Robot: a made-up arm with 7 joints. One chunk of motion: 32 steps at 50 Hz.
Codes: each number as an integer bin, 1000 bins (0 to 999) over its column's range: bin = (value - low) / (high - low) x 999, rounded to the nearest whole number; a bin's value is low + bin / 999 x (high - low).
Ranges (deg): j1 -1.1..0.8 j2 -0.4..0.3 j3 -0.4..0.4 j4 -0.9..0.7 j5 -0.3..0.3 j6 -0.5..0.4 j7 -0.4..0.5
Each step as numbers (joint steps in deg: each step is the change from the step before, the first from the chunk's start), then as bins.
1 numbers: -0.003 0.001 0.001 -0.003 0.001 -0.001 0.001
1 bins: 577 572 501 560 501 554 445
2 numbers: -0.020 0.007 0.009 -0.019 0.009 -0.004 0.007
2 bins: 568 581 511 550 514 551 452
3 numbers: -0.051 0.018 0.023 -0.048 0.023 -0.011 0.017
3 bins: 552 597 528 532 538 543 463
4 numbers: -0.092 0.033 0.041 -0.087 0.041 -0.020 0.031
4 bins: 530 618 551 508 568 533 478
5 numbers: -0.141 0.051 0.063 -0.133 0.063 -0.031 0.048
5 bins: 504 644 578 479 604 521 497
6 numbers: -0.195 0.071 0.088 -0.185 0.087 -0.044 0.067
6 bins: 476 672 609 446 644 506 518
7 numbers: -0.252 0.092 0.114 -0.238 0.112 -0.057 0.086
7 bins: 446 702 642 413 686 492 539
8 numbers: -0.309 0.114 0.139 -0.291 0.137 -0.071 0.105
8 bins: 416 734 673 380 728 476 561
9 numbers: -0.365 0.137 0.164 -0.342 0.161 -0.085 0.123
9 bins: 386 766 704 348 768 461 581
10 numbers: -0.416 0.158 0.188 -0.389 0.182 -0.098 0.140
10 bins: 360 796 734 319 803 446 599
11 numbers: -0.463 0.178 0.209 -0.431 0.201 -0.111 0.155
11 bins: 335 825 760 293 834 432 616
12 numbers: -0.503 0.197 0.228 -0.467 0.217 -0.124 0.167
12 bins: 314 852 784 270 861 417 629
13 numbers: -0.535 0.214 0.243 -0.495 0.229 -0.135 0.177
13 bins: 297 876 803 253 881 405 640
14 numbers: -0.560 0.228 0.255 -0.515 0.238 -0.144 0.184
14 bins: 284 896 818 240 896 395 648
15 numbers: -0.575 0.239 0.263 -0.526 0.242 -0.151 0.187
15 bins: 276 912 828 234 902 387 652
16 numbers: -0.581 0.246 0.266 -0.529 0.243 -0.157 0.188
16 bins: 273 922 832 232 904 381 653
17 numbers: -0.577 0.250 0.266 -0.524 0.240 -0.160 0.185
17 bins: 275 928 832 235 899 377 649
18 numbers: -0.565 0.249 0.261 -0.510 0.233 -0.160 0.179
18 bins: 281 926 825 244 887 377 643
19 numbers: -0.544 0.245 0.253 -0.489 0.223 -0.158 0.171
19 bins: 292 921 815 257 871 380 634
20 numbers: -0.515 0.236 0.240 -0.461 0.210 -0.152 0.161
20 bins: 308 908 799 274 849 386 623
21 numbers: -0.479 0.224 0.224 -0.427 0.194 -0.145 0.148
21 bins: 327 891 779 295 823 394 608
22 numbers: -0.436 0.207 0.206 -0.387 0.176 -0.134 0.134
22 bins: 349 866 757 320 793 406 593
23 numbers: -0.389 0.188 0.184 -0.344 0.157 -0.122 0.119
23 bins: 374 839 729 347 761 420 576
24 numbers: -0.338 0.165 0.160 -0.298 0.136 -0.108 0.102
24 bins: 401 806 699 376 726 435 557
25 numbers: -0.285 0.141 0.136 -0.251 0.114 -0.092 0.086
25 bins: 429 772 669 405 689 453 539
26 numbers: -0.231 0.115 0.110 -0.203 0.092 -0.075 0.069
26 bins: 457 735 637 435 653 472 521
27 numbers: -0.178 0.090 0.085 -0.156 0.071 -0.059 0.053
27 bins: 485 699 606 465 618 490 503
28 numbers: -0.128 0.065 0.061 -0.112 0.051 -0.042 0.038
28 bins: 511 664 576 492 584 508 486
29 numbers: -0.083 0.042 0.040 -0.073 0.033 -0.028 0.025
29 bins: 535 631 549 516 554 524 472
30 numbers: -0.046 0.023 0.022 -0.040 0.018 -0.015 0.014
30 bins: 554 604 527 537 529 538 460
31 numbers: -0.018 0.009 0.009 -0.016 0.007 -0.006 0.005
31 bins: 569 584 511 552 511 548 450
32 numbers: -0.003 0.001 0.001 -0.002 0.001 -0.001 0.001
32 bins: 577 572 501 561 501 554 445
